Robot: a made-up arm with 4 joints.
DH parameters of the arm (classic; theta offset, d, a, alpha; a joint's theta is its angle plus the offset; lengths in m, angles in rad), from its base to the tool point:
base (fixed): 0 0.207 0.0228 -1.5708
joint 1: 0 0.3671 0.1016 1.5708
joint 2: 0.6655 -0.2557 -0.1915 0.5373
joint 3: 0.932 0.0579 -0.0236 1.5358
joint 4: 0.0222 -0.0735 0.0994 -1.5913
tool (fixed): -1.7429 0.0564 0 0
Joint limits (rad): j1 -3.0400..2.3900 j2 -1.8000..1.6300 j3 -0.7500..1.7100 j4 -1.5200..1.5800
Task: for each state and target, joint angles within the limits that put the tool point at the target. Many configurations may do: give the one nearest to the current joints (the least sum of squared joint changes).
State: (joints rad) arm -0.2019 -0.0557 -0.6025 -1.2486
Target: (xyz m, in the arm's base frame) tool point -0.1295 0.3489 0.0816
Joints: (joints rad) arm 0.4761 -0.0924 -0.3462 -0.8343
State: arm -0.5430 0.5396 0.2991 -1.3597
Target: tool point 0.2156 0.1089 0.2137
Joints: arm -1.2224 1.0598 0.4819 -0.7551
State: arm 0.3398 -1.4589 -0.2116 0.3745
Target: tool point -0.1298 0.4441 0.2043
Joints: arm 0.5680 -1.1012 -0.0404 0.6417
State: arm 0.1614 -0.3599 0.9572 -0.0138
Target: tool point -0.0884 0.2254 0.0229
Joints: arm -0.2778 -0.2280 1.0795 -0.1044
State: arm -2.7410 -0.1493 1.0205 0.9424
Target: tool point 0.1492 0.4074 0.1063
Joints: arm -1.8825 -0.8885 0.1263 0.4313
